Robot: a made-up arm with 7 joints. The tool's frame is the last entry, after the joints. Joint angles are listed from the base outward.
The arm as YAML. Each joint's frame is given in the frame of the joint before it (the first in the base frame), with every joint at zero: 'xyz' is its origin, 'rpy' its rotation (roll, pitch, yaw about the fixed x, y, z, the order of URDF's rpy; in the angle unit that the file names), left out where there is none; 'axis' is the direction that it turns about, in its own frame. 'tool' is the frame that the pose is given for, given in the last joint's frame.
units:
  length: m
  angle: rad
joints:
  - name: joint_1
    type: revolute
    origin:
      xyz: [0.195, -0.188, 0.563]
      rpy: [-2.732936, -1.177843, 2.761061]
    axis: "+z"
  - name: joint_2
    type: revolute
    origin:
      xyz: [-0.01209, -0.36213, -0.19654]
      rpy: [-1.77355, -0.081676, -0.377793]
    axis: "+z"
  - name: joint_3
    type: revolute
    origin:
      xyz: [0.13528, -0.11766, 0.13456]
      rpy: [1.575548, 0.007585, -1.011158]
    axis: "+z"
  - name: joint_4
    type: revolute
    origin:
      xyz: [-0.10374, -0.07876, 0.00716]
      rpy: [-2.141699, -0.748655, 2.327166]
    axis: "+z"
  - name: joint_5
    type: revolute
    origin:
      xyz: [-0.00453, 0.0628, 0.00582]
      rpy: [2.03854, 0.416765, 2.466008]
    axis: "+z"
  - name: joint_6
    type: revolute
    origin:
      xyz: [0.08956, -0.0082, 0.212]
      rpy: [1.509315, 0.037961, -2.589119]
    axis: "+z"
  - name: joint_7
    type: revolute
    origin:
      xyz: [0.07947, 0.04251, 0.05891]
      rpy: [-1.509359, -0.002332, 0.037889]
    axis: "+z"
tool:
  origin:
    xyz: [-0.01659, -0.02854, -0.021]
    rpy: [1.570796, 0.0, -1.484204]
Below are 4 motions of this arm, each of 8 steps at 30 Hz.
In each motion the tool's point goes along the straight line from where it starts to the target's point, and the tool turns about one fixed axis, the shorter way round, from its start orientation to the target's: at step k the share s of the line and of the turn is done. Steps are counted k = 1, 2, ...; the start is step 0. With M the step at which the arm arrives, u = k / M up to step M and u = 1 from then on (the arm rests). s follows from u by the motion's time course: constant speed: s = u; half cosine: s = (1 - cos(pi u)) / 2; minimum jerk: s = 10 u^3 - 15 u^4 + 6 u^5.
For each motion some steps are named. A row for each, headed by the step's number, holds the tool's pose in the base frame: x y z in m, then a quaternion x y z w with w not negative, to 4 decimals.
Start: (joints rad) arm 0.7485 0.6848 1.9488 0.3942 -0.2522 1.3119 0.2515
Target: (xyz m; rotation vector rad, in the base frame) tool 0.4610 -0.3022 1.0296 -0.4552 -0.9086 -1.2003
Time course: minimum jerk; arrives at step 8
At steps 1, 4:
1: 0.4491 -0.3976 1.0069 -0.0988 -0.3150 -0.5780 0.7462
4: 0.4549 -0.3507 1.0180 -0.1514 -0.3622 -0.5610 0.7288

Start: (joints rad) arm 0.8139 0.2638 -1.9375 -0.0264 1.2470 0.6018 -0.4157
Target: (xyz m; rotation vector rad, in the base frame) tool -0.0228 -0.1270 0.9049 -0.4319 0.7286 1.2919
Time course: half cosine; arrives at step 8
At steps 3, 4, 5, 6, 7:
3: -0.0199 -0.0657 0.9125 -0.1945 0.4547 0.4773 0.7264
4: -0.0207 -0.0827 0.9104 -0.1952 0.4210 0.5082 0.7255
5: -0.0215 -0.0996 0.9083 -0.1955 0.3865 0.5379 0.7232
6: -0.0222 -0.1140 0.9065 -0.1954 0.3566 0.5623 0.7200
7: -0.0226 -0.1236 0.9053 -0.1952 0.3363 0.5781 0.7173

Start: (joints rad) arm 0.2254 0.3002 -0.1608 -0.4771 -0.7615 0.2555 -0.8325
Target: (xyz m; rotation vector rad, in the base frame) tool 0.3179 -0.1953 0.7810 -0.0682 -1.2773 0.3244
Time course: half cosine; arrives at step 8
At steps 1, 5, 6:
1: 0.3004 -0.1727 0.7400 -0.0492 -0.5140 0.2102 0.8302
5: 0.3123 -0.1881 0.7679 -0.0373 -0.5686 0.1700 0.8040
6: 0.3152 -0.1919 0.7748 -0.0344 -0.5817 0.1599 0.7968

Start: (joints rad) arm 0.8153 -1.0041 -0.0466 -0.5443 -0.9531 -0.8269 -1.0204
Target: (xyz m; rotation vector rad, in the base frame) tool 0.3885 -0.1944 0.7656 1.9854 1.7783 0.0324
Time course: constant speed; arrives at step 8
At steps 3, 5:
3: 0.3880 -0.2022 0.7370 0.7319 0.6416 -0.0872 0.2123
5: 0.3882 -0.1991 0.7484 0.7296 0.6451 -0.0477 0.2220

